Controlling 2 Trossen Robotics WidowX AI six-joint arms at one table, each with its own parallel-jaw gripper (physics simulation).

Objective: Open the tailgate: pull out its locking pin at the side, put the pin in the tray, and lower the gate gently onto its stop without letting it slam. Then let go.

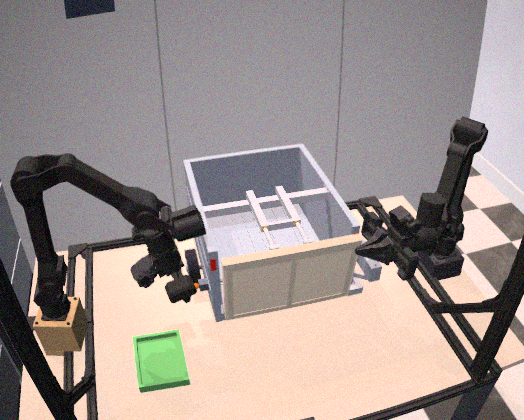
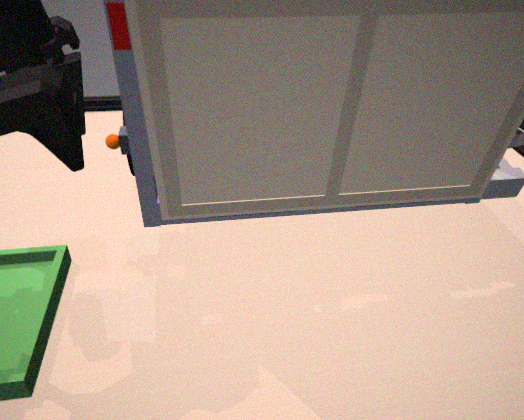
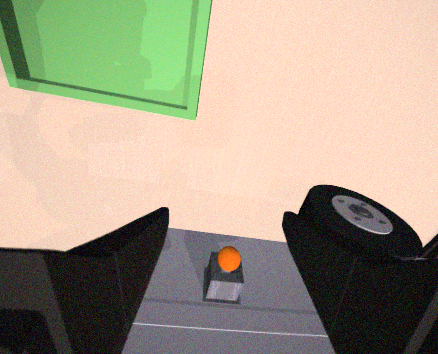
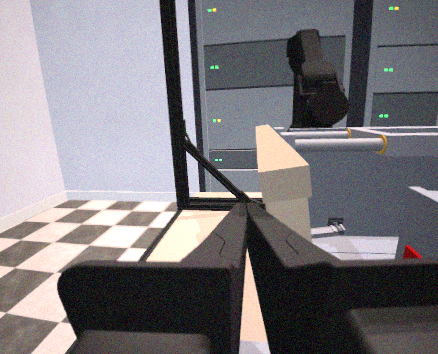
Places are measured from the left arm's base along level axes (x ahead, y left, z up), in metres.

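Where they show: left gripper, fingertip midpoint: (image 2: 80,151) (image 3: 226,216); right gripper, fingertip midpoint: (image 1: 355,251) (image 4: 244,211); left arm's base, link origin: (image 1: 56,311); right arm's base, link origin: (image 1: 442,250).
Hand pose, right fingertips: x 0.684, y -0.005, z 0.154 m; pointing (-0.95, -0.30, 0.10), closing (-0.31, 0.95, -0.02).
Each offset is from my right fingertips to the centre of the thing. "pt": to the spot under its first point.
The tan tailgate (image 1: 257,287) (image 2: 260,110) (image 4: 285,175) stands upright, closing the rear of the grey truck bed. The locking pin's orange knob (image 1: 196,286) (image 2: 112,141) (image 3: 229,259) sticks out of a small block on the bed's side; the rest of the pin is hidden. My left gripper (image 3: 226,216) is open and empty beside that side, its fingers apart to either side of the knob's line and not touching it. The green tray {0.252 m down, 0.437 m back, 0.062 m right} (image 1: 165,386) (image 2: 52,315) (image 3: 202,65) lies on the table in front of it. My right gripper (image 1: 357,251) (image 4: 244,211) is shut and empty near the gate's upper right corner.
The truck bed {pt 0.015 m up, 0.214 m back, 0.405 m left} (image 1: 245,154) has a rack with two bars inside. A black wheel {pt 0.171 m down, 0.361 m back, 0.179 m left} (image 1: 192,265) (image 3: 361,212) sits close by my left fingers. A red marker {pt 0.019 m down, 0.295 m back, 0.001 m left} (image 1: 213,265) (image 2: 119,26) is on the rear post. A dark frame (image 1: 89,310) runs along the table's edge.
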